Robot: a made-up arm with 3 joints.
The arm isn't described. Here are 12 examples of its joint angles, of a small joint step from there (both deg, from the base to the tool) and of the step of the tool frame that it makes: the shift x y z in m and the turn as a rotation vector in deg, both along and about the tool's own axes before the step.
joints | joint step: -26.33 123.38 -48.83 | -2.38 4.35 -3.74
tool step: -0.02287 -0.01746 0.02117 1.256 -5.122 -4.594
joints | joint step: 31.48 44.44 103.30 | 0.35 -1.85 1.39
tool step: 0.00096 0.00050 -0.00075 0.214 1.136 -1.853
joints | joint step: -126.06 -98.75 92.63 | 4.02 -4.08 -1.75
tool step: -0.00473 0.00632 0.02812 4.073 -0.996 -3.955
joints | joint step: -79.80 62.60 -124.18 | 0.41 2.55 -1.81
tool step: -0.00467 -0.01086 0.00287 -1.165 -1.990 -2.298
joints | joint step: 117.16 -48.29 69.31 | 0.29 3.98 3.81
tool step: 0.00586 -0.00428 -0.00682 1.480 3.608 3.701
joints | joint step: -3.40 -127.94 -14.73 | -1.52 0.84 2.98
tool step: -0.00956 -0.00424 -0.00352 1.094 2.054 0.981
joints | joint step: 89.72 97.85 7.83 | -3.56 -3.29 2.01
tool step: -0.02179 0.01231 -0.00690 -2.706 1.624 -4.003
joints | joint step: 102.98 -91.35 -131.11 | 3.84 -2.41 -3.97
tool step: -0.02008 0.02414 -0.01109 -1.156 -3.797 4.381
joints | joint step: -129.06 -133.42 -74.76 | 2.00 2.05 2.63
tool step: 0.01037 -0.00651 -0.02267 -0.832 3.978 -2.386
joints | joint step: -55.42 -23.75 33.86 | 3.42 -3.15 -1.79
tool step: 0.00796 0.00791 0.01187 -1.846 -4.881 -2.942
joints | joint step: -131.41 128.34 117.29 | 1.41 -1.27 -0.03
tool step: -0.00626 -0.00173 0.00752 -0.410 0.832 -1.640
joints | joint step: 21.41 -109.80 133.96 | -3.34 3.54 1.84
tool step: 0.01920 -0.01121 -0.01512 -4.748 0.805 0.266
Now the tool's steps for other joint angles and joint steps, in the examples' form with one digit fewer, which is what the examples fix.
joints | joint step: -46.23 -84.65 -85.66 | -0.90 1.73 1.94
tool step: 0.0014 -0.0111 0.0009 1.05 2.04 -1.64
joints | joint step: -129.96 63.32 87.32 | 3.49 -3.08 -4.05
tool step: -0.0036 0.0006 0.0291 -3.32 -5.70 -2.82
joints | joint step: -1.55 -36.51 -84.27 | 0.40 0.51 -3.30
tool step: -0.0050 -0.0017 0.0055 -0.20 -3.62 -0.53
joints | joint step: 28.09 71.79 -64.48 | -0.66 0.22 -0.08
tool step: -0.0011 0.0004 0.0033 -0.47 0.13 -0.47
